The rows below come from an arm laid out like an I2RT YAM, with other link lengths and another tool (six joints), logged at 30 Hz.
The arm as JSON. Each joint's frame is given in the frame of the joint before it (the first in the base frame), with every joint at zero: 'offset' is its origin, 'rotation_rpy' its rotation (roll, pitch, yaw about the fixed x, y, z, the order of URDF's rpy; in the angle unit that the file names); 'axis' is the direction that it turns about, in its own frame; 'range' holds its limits. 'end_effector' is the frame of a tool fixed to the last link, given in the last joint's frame.
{
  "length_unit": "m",
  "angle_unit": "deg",
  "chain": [
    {
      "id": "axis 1",
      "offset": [
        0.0,
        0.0,
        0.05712
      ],
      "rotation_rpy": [
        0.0,
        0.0,
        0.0
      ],
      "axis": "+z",
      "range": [
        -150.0,
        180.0
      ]
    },
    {
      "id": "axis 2",
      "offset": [
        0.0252,
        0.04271,
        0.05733
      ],
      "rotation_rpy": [
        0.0,
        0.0,
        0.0
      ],
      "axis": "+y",
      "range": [
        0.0,
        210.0
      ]
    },
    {
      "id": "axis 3",
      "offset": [
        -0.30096,
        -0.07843,
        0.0
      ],
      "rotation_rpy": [
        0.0,
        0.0,
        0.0
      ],
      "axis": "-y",
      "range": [
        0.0,
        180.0
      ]
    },
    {
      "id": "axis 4",
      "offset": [
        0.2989,
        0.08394,
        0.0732
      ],
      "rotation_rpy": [
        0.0,
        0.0,
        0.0
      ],
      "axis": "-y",
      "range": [
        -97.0,
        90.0
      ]
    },
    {
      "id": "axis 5",
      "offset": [
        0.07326,
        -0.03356,
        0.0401
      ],
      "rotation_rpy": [
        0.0,
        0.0,
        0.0
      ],
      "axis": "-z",
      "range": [
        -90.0,
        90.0
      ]
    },
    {
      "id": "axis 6",
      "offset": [
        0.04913,
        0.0,
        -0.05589
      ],
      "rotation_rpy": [
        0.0,
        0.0,
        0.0
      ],
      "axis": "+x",
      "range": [
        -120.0,
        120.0
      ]
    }
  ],
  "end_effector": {
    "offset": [
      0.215,
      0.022,
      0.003
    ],
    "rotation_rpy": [
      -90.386,
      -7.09,
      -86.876
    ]
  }
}
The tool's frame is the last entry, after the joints.
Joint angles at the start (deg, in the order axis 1, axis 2, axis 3, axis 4, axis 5, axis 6):
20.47 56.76 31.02 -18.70 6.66 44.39
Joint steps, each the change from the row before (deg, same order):
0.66 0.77 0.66 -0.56 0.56 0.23
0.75 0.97 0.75 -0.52 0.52 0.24
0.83 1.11 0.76 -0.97 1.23 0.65
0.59 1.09 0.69 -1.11 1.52 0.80
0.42 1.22 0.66 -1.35 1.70 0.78
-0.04 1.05 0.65 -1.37 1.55 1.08
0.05 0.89 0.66 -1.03 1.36 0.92
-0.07 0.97 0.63 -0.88 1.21 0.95
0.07 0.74 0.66 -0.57 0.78 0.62
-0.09 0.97 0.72 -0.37 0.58 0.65
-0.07 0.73 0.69 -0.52 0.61 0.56
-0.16 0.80 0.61 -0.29 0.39 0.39
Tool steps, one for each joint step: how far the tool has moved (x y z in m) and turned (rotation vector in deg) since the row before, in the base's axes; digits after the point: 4 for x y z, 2 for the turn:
-0.0003 0.0020 -0.0010 -0.45 0.52 0.10
-0.0001 0.0030 -0.0013 -0.45 0.58 0.22
-0.0010 -0.0004 -0.0037 -0.88 0.96 -0.48
-0.0009 -0.0037 -0.0044 -1.09 1.03 -1.01
-0.0016 -0.0063 -0.0061 -1.43 1.29 -1.26
-0.0009 -0.0087 -0.0048 -1.12 1.17 -1.83
0.0001 -0.0066 -0.0024 -0.92 0.72 -1.48
0.0005 -0.0066 -0.0025 -0.80 0.70 -1.52
0.0013 -0.0029 -0.0001 -0.47 0.31 -0.86
0.0023 -0.0027 -0.0006 -0.29 0.34 -0.93
0.0017 -0.0029 0.0002 -0.35 0.27 -0.85
0.0020 -0.0023 -0.0004 -0.26 0.28 -0.68

